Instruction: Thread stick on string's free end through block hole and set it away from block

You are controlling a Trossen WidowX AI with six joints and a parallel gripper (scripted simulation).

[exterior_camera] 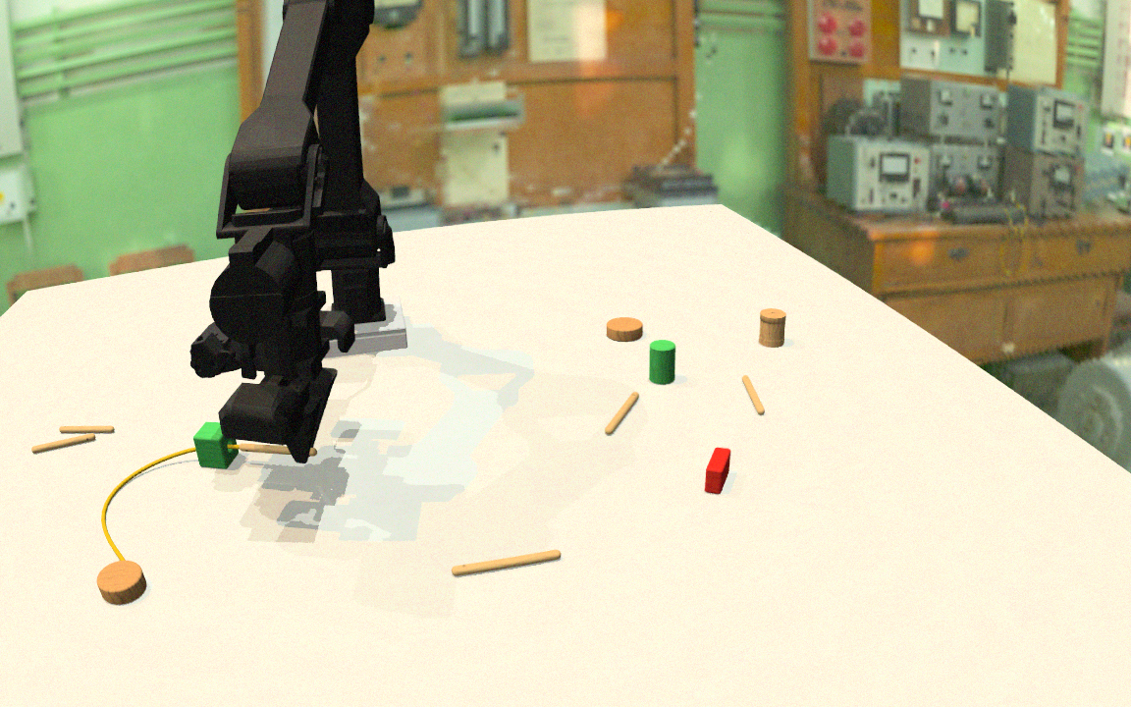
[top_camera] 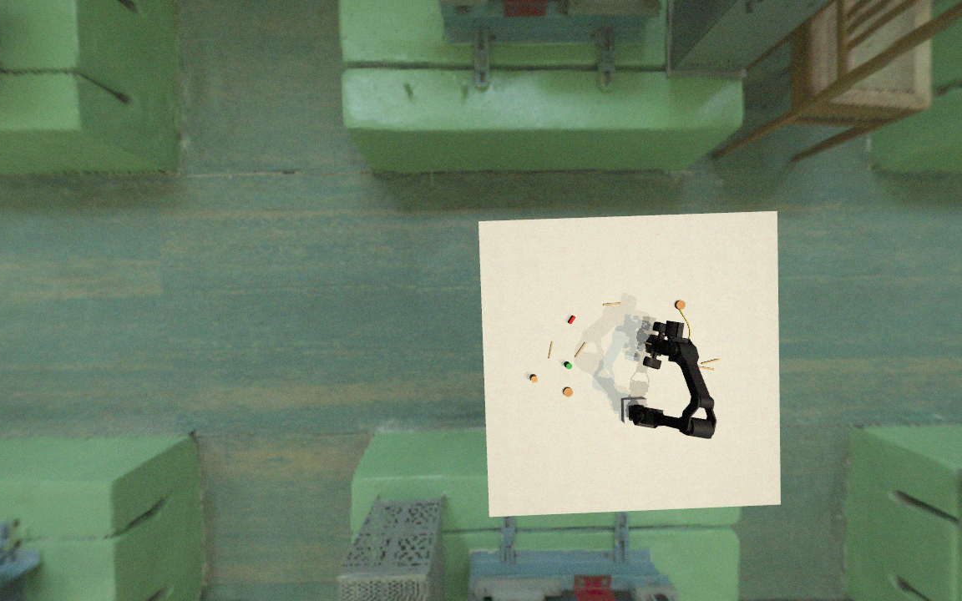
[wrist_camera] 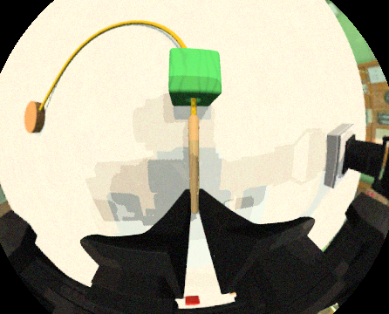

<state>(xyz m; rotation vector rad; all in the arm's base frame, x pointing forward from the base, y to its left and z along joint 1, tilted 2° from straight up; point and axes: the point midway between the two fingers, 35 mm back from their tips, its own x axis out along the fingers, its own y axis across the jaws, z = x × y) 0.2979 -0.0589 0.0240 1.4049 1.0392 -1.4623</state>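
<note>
Now: the green block 9 cm to the right of my gripper tip, 3 cm behind it and 1 cm above it. The rest, counted from my gripper tip: red block: 33 cm to the left, 11 cm ahead; round wooden button: 16 cm ahead, 15 cm to the right; thin wooden stick: 4 cm to the right, 1 cm behind, 1 cm above.
</note>
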